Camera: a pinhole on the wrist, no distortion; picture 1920 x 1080 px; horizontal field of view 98.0 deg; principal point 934.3 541.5 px. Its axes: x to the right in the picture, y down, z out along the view. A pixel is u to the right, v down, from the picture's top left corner.
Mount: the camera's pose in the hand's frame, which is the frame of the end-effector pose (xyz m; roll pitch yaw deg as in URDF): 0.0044 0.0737 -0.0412 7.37 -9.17 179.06
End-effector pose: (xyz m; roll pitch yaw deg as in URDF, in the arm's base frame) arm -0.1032 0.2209 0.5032 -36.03 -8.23 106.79
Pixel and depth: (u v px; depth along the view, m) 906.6 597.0 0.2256
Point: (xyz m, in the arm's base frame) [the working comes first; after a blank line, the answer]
In the camera's frame: -0.0075 0.0150 0.2256

-0.2820 0.2024 0.6038
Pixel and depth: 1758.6 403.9 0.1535
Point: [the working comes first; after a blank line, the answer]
In the camera's frame: 0.1516 -0.0253 0.1535

-0.2338 0.0515 0.5198
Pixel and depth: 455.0 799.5 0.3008
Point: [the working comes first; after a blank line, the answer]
In the camera's frame: -0.1728 0.0930 0.3008

-0.3061 0.3634 0.7157
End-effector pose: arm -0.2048 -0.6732 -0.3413 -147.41 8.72 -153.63
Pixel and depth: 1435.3 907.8 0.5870
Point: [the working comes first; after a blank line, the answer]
In the camera's frame: 0.3524 0.2577 0.5870

0.2661 -0.9102 -0.7674
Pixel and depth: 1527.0 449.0 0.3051
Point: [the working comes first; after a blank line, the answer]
In the camera's frame: 0.2167 -0.0338 0.3051

-0.0055 -0.6072 -0.6360
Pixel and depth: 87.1 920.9 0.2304
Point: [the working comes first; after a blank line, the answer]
In the camera's frame: -0.2339 0.1047 0.2304

-0.3880 -0.8652 -0.5135
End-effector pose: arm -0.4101 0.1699 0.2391 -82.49 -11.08 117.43
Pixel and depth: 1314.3 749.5 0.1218
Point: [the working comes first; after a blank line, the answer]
In the camera's frame: 0.0555 0.0304 0.1218

-0.4872 0.1062 0.1867
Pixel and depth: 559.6 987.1 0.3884
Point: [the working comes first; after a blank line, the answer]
In the camera's frame: -0.1744 0.2074 0.3884

-0.7940 0.2075 0.4121
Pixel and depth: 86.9 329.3 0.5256
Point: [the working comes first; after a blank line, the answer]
In the camera's frame: -0.5337 -0.1336 0.5256

-1.0643 0.5562 0.1484
